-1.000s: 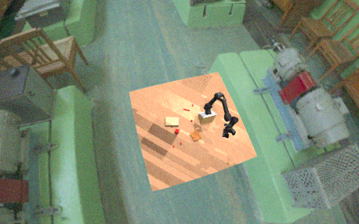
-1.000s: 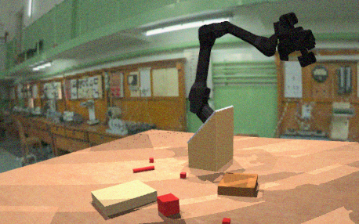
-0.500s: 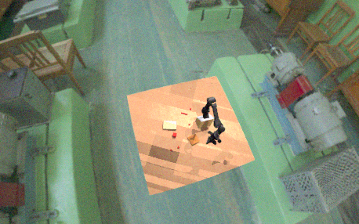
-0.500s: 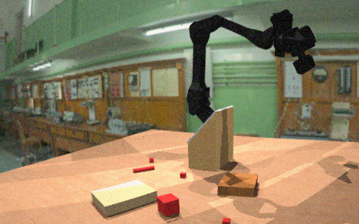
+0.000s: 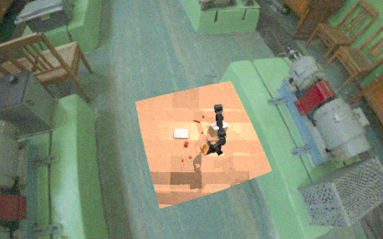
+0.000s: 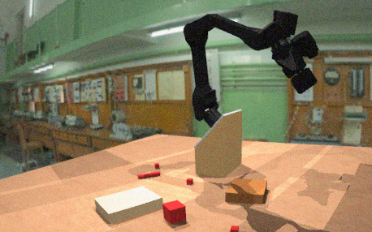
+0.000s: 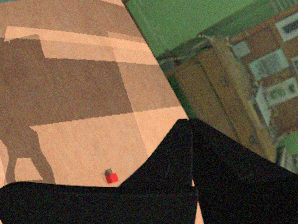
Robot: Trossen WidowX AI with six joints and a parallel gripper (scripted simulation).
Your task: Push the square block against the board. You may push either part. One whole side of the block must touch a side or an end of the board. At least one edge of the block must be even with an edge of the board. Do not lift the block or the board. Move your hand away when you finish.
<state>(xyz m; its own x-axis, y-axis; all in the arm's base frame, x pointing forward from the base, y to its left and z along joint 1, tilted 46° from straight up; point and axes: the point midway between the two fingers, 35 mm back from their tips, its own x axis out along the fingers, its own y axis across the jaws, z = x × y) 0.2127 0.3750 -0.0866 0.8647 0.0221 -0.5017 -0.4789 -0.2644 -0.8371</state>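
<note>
My gripper tip is now 13 cm short of the red cube, 24 cm to the left of it and 32 cm above it. Round my gripper tip: square block (8 cm behind, 15 cm to the right, 32 cm below); then board (16 cm ahead, 37 cm to the right, 32 cm below); then red stick (4 cm behind, 50 cm to the right, 33 cm below).
</note>
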